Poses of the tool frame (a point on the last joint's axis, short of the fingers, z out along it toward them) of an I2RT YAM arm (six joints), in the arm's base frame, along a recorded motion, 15 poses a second.
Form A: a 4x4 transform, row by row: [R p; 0 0 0 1], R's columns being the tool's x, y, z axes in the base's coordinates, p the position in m. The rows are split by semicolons.
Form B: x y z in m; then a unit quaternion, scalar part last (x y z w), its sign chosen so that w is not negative. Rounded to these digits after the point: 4 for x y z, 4 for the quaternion.
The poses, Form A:
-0.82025 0.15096 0.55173 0.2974; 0.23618 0.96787 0.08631 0.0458; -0.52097 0.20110 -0.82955 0.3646; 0 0 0 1
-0.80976 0.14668 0.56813 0.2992; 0.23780 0.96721 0.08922 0.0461; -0.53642 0.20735 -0.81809 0.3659; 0 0 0 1
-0.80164 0.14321 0.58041 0.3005; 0.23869 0.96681 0.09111 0.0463; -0.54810 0.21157 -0.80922 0.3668; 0 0 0 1
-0.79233 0.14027 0.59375 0.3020; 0.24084 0.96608 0.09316 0.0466; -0.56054 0.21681 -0.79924 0.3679; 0 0 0 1
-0.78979 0.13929 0.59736 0.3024; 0.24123 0.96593 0.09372 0.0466; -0.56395 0.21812 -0.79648 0.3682; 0 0 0 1
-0.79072 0.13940 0.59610 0.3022; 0.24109 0.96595 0.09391 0.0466; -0.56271 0.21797 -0.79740 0.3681; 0 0 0 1
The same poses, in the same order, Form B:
0.2974 0.0458 0.3646 0.1018 0.9510 0.0756 0.2820
0.2992 0.0461 0.3659 0.1014 0.9480 0.0782 0.2913
0.3005 0.0463 0.3668 0.1010 0.9457 0.0800 0.2983
0.3020 0.0466 0.3679 0.1010 0.9431 0.0822 0.3060
0.3024 0.0466 0.3682 0.1009 0.9424 0.0827 0.3081
0.3022 0.0466 0.3681 0.1009 0.9426 0.0827 0.3073

